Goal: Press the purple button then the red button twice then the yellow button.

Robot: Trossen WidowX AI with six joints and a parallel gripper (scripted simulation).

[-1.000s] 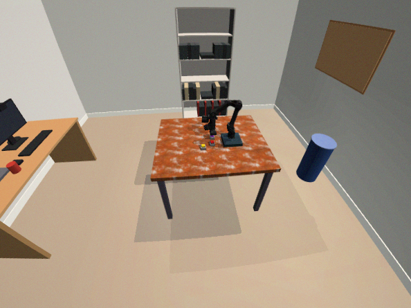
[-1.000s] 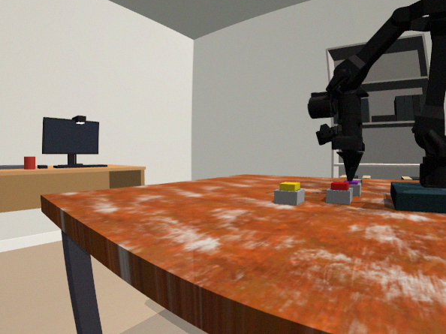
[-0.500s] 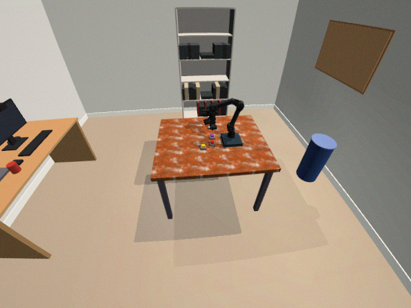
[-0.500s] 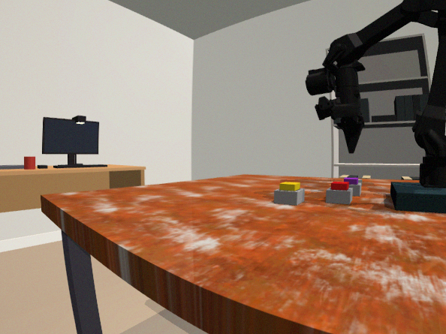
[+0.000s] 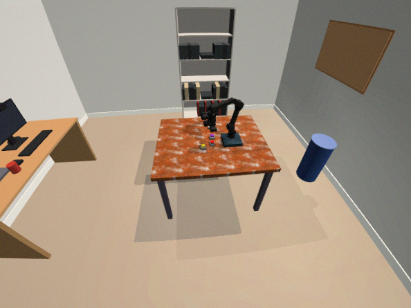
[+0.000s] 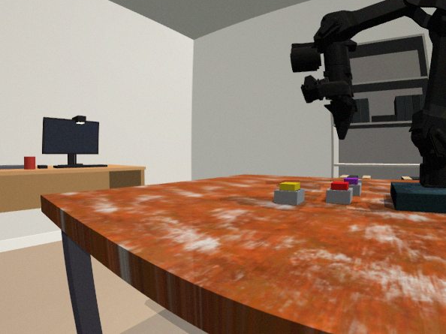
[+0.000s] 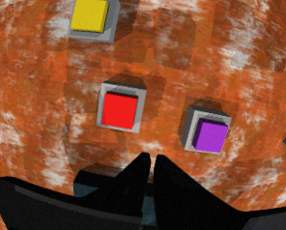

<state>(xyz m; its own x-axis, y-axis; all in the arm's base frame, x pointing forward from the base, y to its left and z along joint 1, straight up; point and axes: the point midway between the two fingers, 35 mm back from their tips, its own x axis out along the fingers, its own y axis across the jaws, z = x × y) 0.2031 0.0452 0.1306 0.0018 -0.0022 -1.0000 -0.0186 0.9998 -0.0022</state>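
The red button lies 30 mm to the left of my gripper tip and 90 mm below it. From my gripper tip the other things lie so: yellow button: 90 mm ahead, 80 mm to the left, 90 mm below; purple button: 10 mm behind, 70 mm to the right, 90 mm below.
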